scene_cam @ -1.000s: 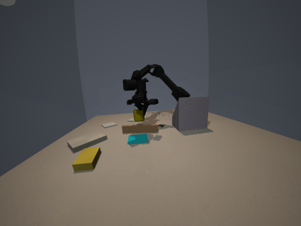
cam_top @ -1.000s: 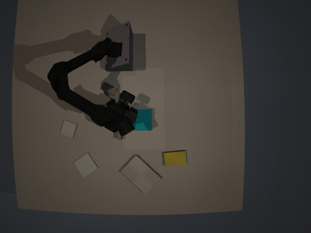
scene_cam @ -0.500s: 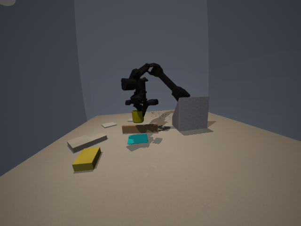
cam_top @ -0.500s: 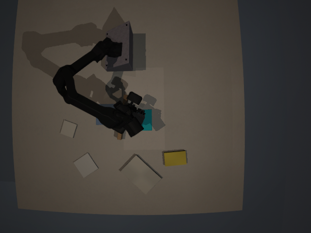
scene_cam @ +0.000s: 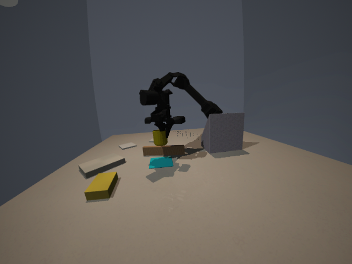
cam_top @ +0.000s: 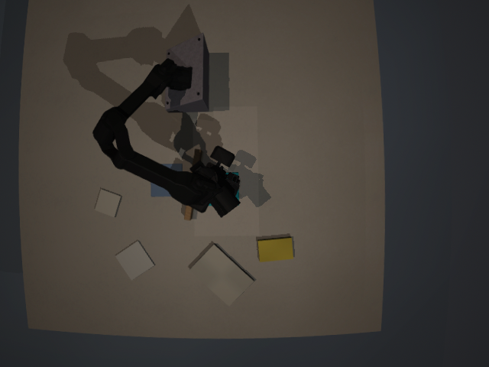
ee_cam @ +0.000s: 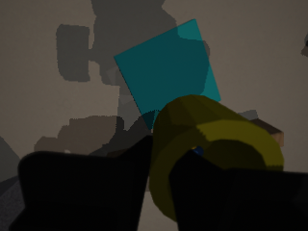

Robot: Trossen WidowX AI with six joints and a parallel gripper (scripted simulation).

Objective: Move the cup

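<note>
My gripper tip is 30 mm short of the teal pad, 30 mm to the right of it and 120 mm above it. From my gripper tip the other things lie so: blue pad: 10 mm ahead, 160 mm to the right, 120 mm below; yellow cup: 20 mm ahead, 10 mm to the right; wooden bar: 20 mm ahead, 70 mm to the right, 100 mm below.
</note>
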